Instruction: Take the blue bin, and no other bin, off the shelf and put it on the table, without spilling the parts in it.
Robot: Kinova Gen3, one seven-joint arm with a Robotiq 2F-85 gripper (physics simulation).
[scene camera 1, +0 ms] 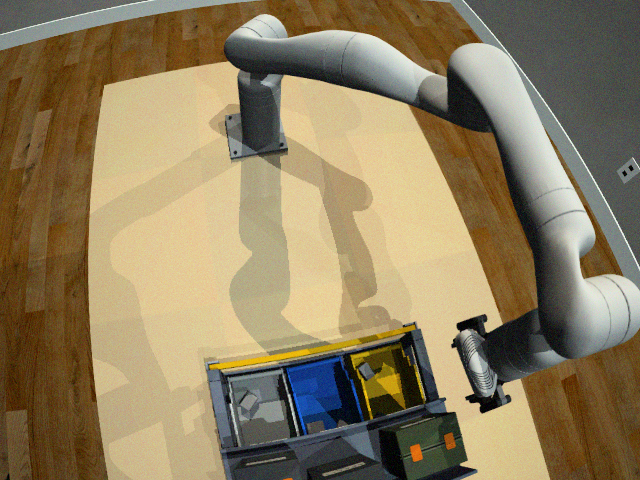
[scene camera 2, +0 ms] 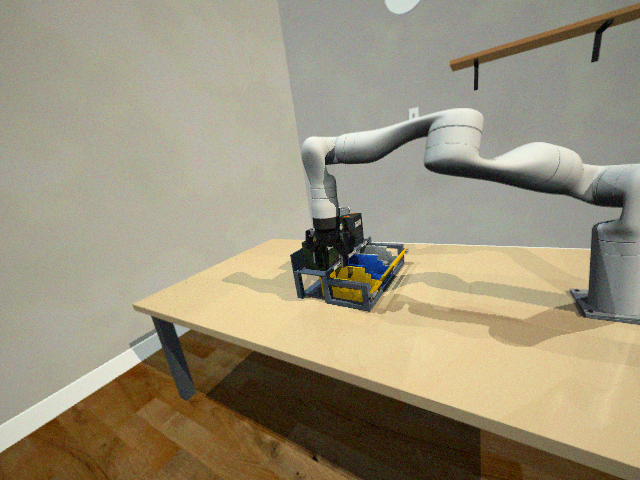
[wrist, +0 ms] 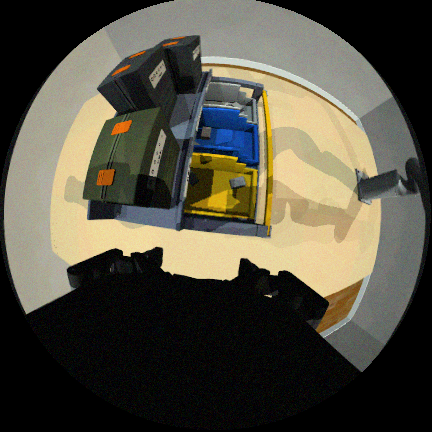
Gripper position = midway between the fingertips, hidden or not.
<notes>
The gripper (scene camera 2: 330,265) is open, holding nothing. Also in view: a yellow bin (scene camera 2: 358,274). Also in view: a blue bin (scene camera 1: 321,390), a grey bin (scene camera 1: 272,417) and a yellow rail (wrist: 269,162).
The blue bin shows as well in the wrist view (wrist: 230,135). The grey bin is seen too in the wrist view (wrist: 219,94). The yellow bin also shows in the wrist view (wrist: 212,194).
</notes>
